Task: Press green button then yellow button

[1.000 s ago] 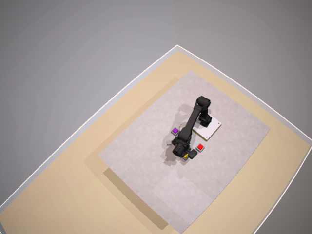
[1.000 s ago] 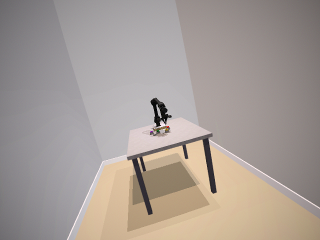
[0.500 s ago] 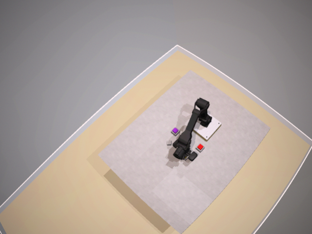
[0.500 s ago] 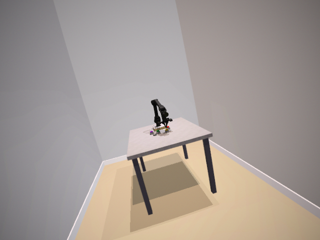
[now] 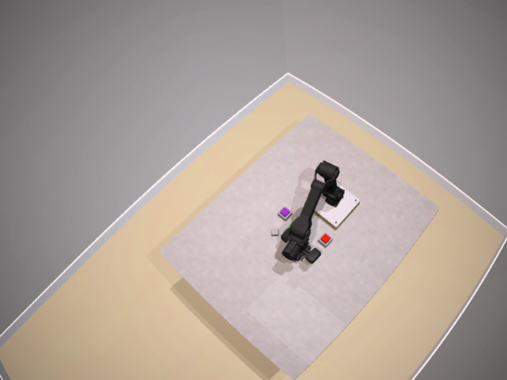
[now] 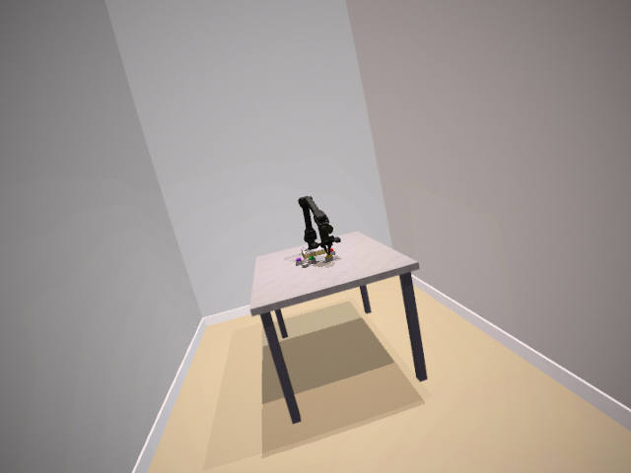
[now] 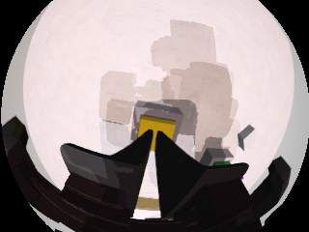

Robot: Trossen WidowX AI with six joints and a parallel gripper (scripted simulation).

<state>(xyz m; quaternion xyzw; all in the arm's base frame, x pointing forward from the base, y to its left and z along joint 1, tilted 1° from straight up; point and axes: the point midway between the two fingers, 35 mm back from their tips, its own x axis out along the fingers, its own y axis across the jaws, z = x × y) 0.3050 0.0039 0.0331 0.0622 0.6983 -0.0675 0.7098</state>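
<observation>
The yellow button is 1 cm below my gripper tip. The rest, counted from my gripper tip: red button 11 cm behind, 6 cm to the left; small grey block 3 cm behind, 16 cm to the right, 3 cm below; green button 7 cm behind, 10 cm to the right.
</observation>
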